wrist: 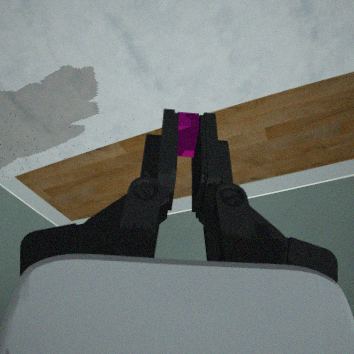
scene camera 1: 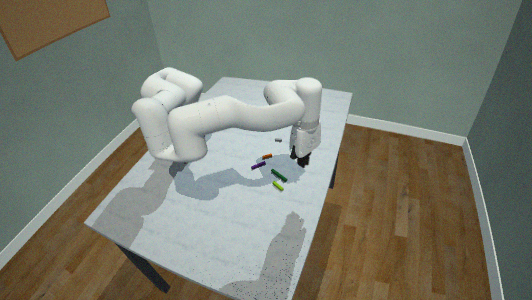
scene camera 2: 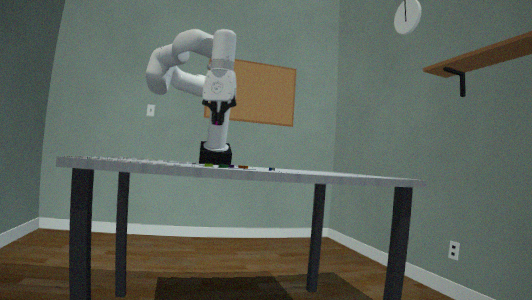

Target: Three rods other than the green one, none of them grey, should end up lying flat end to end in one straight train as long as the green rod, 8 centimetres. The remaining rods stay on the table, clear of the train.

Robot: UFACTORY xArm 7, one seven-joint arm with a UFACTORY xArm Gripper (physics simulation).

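Seen in the pictures: gripper, fingertip midpoint: (wrist: 185,132) (scene camera 1: 302,164) (scene camera 2: 217,124); arm's base at its link origin: (scene camera 2: 215,147).
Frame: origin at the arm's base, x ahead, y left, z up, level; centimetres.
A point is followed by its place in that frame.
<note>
My gripper (scene camera 1: 303,163) @(y 4.6, x 55.5, z 4.8 cm) (scene camera 2: 217,121) @(y 4.6, x 55.5, z 4.8 cm) (wrist: 185,132) @(y 4.6, x 55.5, z 4.8 cm) is shut on a short magenta rod (scene camera 2: 216,123) @(y 4.3, x 56.3, z 5.1 cm) (wrist: 188,134) @(y 4.8, x 54.9, z 5.7 cm), held in the air well above the table. On the table lie a green rod (scene camera 1: 279,175) @(y 6.6, x 44.7, z -7.9 cm) (scene camera 2: 224,166) @(y 7.3, x 45.0, z -8.4 cm), a shorter lime rod (scene camera 1: 278,186) @(y 1.6, x 47.3, z -7.9 cm) (scene camera 2: 208,165) @(y 2.0, x 48.4, z -8.4 cm) beside it, a purple rod (scene camera 1: 258,165) @(y 7.4, x 34.5, z -8.0 cm), an orange rod (scene camera 1: 267,156) @(y 13.7, x 34.8, z -8.0 cm) (scene camera 2: 243,167) @(y 14.0, x 35.2, z -8.4 cm) and a small grey rod (scene camera 1: 278,140) @(y 24.9, x 33.3, z -8.1 cm) further back. These rods lie apart from each other. A tiny blue piece (scene camera 2: 271,169) @(y 24.0, x 43.2, z -8.3 cm) shows in scene camera 2; it does not show in scene camera 1, where the gripper may hide it.
The white arm (scene camera 1: 215,115) @(y -17.8, x 43.7, z 34.1 cm) (scene camera 2: 224,50) @(y 5.0, x 60.2, z 27.8 cm) reaches over the table (scene camera 1: 200,240) @(y -31.3, x 37.1, z -8.8 cm) (scene camera 2: 350,179) @(y 49.2, x 55.5, z -9.7 cm) and casts shadows across it. In the wrist view, the table edge and wooden floor (wrist: 300,120) lie beyond the fingers. A cork board (scene camera 2: 265,92) hangs on the wall behind the arm.
</note>
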